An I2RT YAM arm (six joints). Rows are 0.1 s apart.
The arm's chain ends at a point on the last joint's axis. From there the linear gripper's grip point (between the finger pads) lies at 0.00 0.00 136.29 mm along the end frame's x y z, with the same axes.
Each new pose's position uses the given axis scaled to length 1; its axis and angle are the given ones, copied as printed.
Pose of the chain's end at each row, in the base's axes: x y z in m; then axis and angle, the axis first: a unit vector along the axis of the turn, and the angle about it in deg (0 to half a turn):
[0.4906 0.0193 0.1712 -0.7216 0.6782 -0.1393 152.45]
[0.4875 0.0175 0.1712 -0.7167 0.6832 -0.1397 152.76]
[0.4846 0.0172 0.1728 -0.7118 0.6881 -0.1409 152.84]
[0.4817 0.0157 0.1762 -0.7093 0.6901 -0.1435 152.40]
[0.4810 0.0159 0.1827 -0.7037 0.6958 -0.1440 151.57]
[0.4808 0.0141 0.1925 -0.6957 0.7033 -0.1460 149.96]
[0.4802 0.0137 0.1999 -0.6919 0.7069 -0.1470 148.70]
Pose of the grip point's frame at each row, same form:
[0.5592 0.0405 0.0554 -0.7216 0.6782 -0.1393 152.45]
[0.5559 0.0376 0.0550 -0.7167 0.6832 -0.1397 152.76]
[0.5532 0.0365 0.0567 -0.7118 0.6881 -0.1409 152.84]
[0.5514 0.0350 0.0607 -0.7093 0.6901 -0.1435 152.40]
[0.5521 0.0359 0.0682 -0.7037 0.6958 -0.1440 151.57]
[0.5546 0.0355 0.0799 -0.6957 0.7033 -0.1460 149.96]
[0.5560 0.0364 0.0889 -0.6919 0.7069 -0.1470 148.70]

